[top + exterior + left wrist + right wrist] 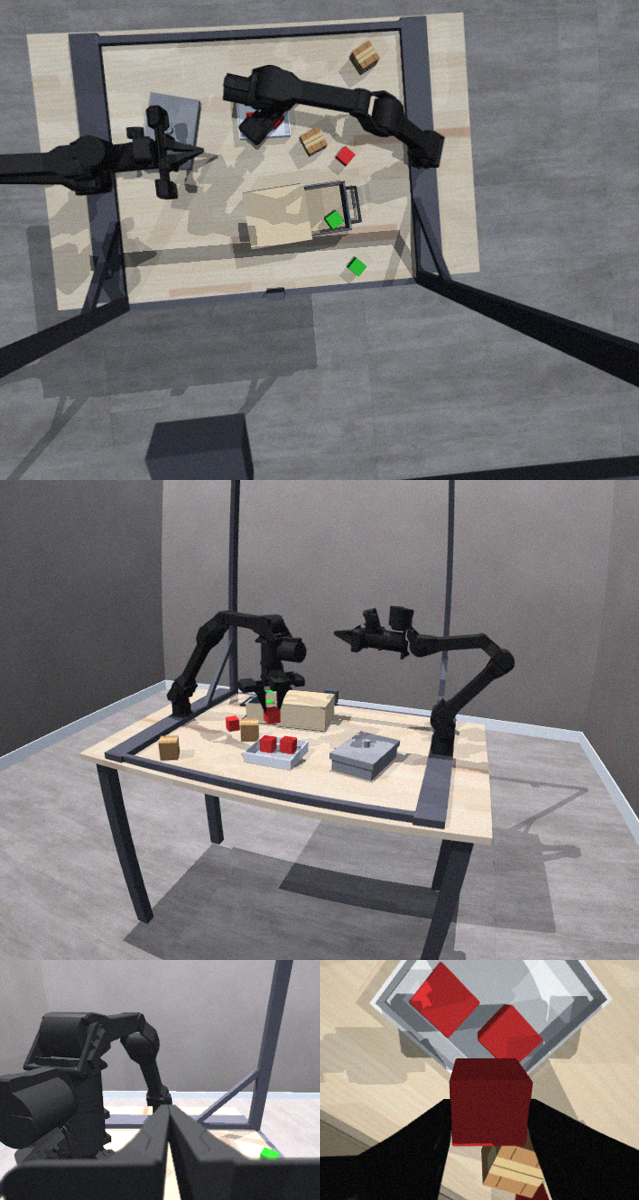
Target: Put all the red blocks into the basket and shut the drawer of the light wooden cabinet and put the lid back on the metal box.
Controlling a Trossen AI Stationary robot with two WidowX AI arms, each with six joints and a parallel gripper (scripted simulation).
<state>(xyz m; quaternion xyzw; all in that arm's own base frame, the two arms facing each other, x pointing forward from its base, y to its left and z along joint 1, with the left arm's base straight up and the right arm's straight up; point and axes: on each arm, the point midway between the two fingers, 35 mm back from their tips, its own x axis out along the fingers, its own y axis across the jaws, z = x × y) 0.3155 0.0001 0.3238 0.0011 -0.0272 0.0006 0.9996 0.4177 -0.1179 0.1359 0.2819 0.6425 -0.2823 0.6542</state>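
Now: the white basket 40 mm ahead of my right hand, 30 mm to the left of it and 140 mm below it. Also, from my right hand: drawer: 250 mm behind, 120 mm to the right, 120 mm below; light wooden cabinet: 250 mm behind, 50 mm to the right, 120 mm below; grey metal lid: 280 mm to the left, 110 mm below.
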